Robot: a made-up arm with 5 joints. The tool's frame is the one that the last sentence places.
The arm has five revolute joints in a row. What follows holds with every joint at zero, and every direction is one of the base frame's.
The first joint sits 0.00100 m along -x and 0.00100 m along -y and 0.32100 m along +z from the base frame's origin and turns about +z.
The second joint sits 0.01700 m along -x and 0.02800 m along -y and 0.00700 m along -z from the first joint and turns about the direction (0, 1, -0.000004).
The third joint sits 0.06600 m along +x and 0.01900 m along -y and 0.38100 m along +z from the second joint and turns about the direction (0, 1, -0.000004).
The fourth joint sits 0.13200 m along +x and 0.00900 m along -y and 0.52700 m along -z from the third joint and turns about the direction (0, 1, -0.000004).
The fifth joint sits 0.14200 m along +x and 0.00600 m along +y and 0.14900 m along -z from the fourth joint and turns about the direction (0, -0.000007, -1).
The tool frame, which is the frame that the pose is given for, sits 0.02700 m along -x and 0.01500 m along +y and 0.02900 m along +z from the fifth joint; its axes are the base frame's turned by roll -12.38, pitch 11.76 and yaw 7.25 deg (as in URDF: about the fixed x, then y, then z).
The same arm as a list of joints. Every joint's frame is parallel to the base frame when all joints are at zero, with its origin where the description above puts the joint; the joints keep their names.
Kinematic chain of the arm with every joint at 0, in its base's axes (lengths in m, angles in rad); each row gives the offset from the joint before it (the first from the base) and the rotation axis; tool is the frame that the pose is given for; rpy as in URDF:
joint 1: xyz -0.001 -0.001 0.321 axis +z
joint 2: xyz -0.017 -0.028 -0.007 axis +y
joint 3: xyz 0.066 -0.019 0.381 axis +y
joint 4: xyz 0.132 -0.009 -0.527 axis +y
joint 5: xyz 0.142 0.006 -0.149 axis -z
tool: xyz -0.027 0.015 0.029 rpy -0.2161 0.2053 0.1265

